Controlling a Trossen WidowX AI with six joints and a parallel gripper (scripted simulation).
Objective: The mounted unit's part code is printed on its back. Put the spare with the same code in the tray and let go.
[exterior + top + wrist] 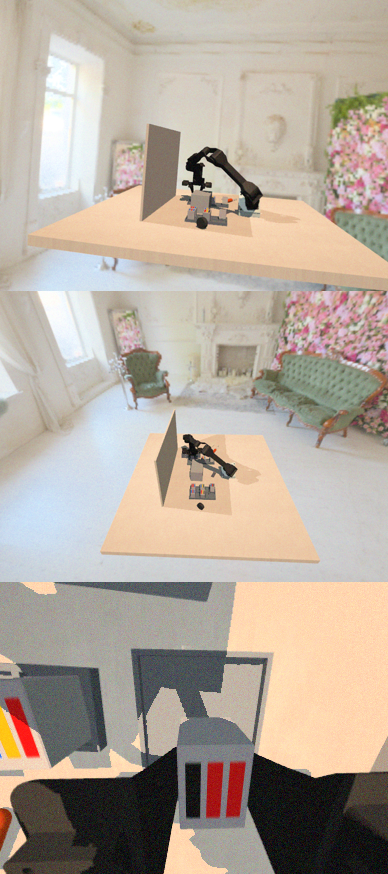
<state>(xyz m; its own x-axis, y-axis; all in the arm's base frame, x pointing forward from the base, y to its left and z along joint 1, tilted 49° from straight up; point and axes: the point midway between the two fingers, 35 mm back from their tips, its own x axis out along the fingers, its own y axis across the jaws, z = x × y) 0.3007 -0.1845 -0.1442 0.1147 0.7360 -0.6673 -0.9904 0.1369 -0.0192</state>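
Now: the grey spare block 2 cm above my gripper tip. Round my gripper tip: mounted unit 19 cm to the left, 2 cm behind, 2 cm above; then grey panel 20 cm ahead, 19 cm above, 14 cm to the left; then grey tray 3 cm below.
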